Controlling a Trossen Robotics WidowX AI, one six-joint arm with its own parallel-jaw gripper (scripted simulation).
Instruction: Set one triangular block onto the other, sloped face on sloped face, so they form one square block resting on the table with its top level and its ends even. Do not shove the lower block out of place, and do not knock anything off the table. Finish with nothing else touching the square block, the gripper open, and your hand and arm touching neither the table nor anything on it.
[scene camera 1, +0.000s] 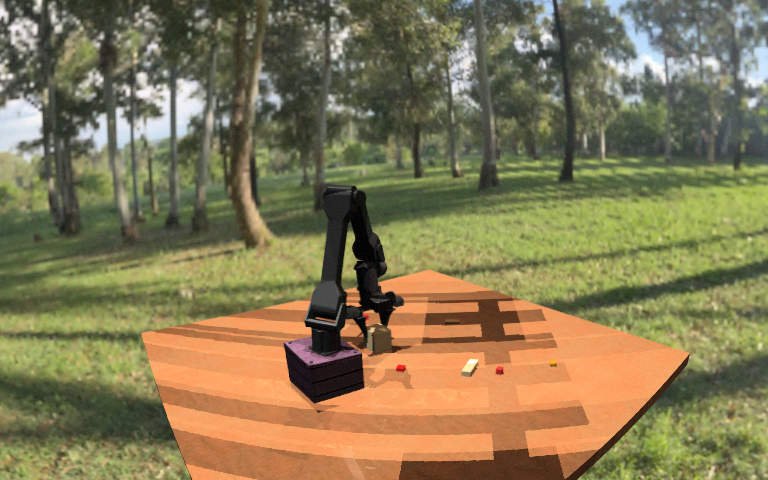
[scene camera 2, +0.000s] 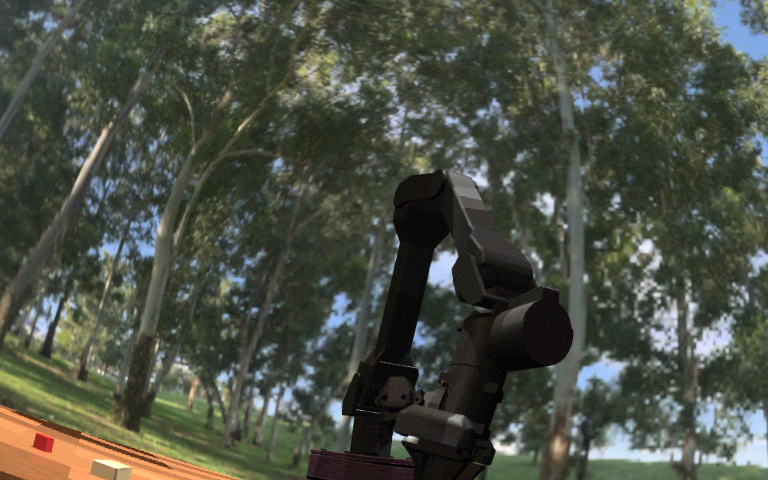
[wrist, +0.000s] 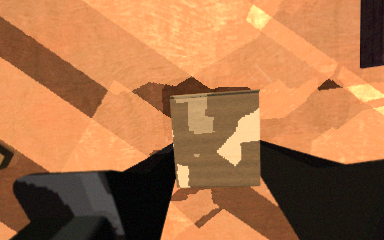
In view: the gripper (scene camera 1: 375, 334).
The gripper shows as well in the wrist view (wrist: 212, 144).
